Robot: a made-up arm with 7 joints.
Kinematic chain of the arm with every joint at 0, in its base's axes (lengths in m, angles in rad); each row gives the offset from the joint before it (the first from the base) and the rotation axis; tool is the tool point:
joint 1: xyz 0 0 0.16 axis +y
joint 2: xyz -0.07 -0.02 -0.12 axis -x
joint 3: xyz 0 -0.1 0.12 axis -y
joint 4: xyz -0.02 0 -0.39 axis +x
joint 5: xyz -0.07 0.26 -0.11 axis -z
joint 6: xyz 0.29 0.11 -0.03 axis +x
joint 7: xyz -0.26 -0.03 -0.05 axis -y
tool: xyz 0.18 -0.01 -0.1
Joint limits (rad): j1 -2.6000..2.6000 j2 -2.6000..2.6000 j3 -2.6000..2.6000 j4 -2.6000..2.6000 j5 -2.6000..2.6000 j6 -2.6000..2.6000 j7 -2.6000..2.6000
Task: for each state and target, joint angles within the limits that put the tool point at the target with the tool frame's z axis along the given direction. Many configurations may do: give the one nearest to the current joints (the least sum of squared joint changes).
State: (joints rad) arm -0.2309 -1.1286 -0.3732 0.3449 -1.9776 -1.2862 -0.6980
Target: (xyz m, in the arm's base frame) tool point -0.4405 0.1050 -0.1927 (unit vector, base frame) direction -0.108 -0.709 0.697
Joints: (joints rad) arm -1.0905 -1.3776 -1.1551 0.5128 -1.5891 -0.6698 -0.7157
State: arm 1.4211 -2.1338 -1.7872 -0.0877 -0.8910 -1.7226 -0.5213
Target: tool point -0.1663 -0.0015 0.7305 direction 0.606 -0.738 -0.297
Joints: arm 0.9917 -2.1032 -1.2069 0.1675 -0.6716 -0.9089 -0.3150
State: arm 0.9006 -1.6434 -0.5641 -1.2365 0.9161 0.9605 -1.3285
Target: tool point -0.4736 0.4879 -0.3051 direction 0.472 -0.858 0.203
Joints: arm 0.6233 -1.4018 -0.3610 -1.6985 1.3544 1.0460 -1.2334
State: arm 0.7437 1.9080 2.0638 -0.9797 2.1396 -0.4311 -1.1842
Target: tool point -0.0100 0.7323 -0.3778 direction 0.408 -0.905 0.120
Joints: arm 1.1777 2.0400 2.5498 -0.9900 2.5411 -0.4105 -1.0357
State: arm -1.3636 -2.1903 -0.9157 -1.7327 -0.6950 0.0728 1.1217
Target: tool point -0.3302 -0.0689 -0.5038 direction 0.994 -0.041 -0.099
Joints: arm -1.2122 -2.6000 -1.1157 -0.9011 -0.8636 0.0016 1.5591
